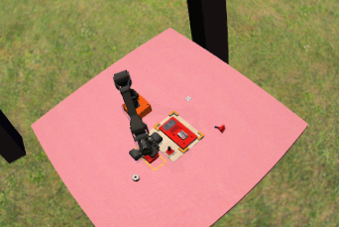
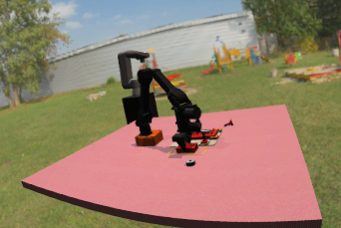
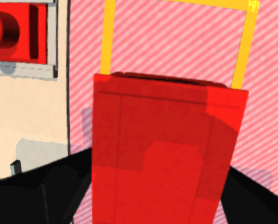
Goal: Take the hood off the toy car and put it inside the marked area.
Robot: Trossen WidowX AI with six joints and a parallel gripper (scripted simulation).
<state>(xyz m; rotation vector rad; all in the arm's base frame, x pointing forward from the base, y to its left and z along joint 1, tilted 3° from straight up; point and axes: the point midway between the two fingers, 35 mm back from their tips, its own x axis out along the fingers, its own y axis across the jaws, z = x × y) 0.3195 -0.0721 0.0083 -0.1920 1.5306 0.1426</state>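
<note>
The red hood is right at my gripper tip. Also, from my gripper tip: wheel (90 mm ahead, 130 mm to the right, 10 mm below).
</note>
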